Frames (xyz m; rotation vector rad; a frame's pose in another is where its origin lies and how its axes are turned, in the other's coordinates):
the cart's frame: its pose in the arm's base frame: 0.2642 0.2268 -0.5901 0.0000 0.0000 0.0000
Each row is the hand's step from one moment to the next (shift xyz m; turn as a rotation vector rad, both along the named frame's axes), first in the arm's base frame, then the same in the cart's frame.
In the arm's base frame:
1: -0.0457 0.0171 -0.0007 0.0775 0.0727 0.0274
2: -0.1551 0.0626 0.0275 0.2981 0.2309 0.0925
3: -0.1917 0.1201 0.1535 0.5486 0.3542 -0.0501
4: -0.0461 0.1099 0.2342 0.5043 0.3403 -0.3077
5: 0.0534 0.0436 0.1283 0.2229 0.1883 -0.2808
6: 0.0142 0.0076 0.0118 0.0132 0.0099 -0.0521
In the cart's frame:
1: -0.0457 0.0171 -0.0007 0.0775 0.0727 0.0274
2: -0.1551 0.0626 0.0275 0.2981 0.2309 0.0925
3: -0.1917 0.1201 0.1535 0.5486 0.3542 -0.0501
4: -0.0461 0.1099 0.2342 0.5043 0.3403 -0.3077
5: 0.0534 0.0436 0.1283 0.2229 0.1883 -0.2808
6: 0.0142 0.0076 0.0118 0.0132 0.0099 -0.0521

